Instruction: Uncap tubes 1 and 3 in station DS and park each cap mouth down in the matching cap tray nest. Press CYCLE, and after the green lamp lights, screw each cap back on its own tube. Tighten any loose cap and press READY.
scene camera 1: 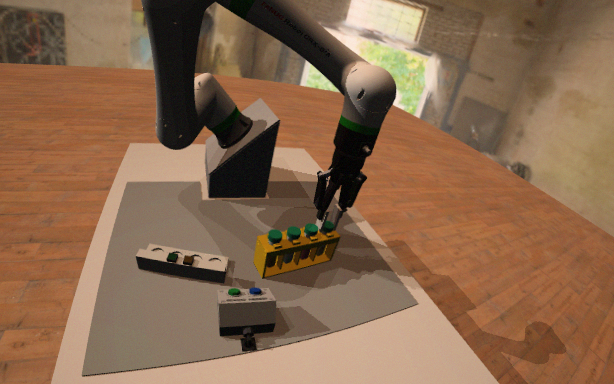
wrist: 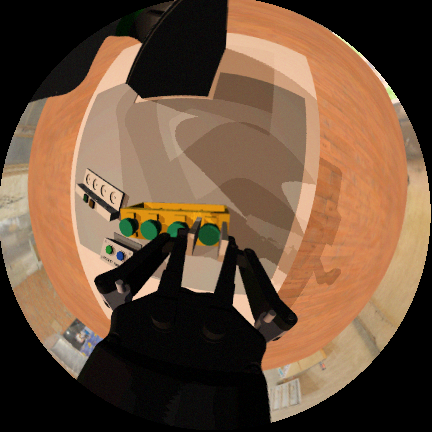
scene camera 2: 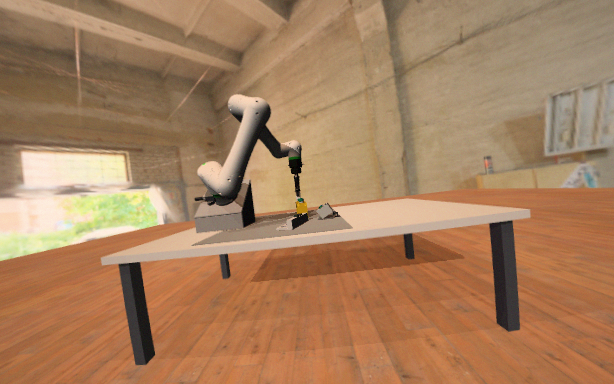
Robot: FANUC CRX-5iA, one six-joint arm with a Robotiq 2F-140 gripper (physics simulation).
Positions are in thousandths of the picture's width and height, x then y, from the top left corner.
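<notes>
I can see my gripper (scene camera 1: 530,592) from here. The wrist view gives me a sight of it as well, with my gripper (wrist: 487,527) visible there.
</notes>
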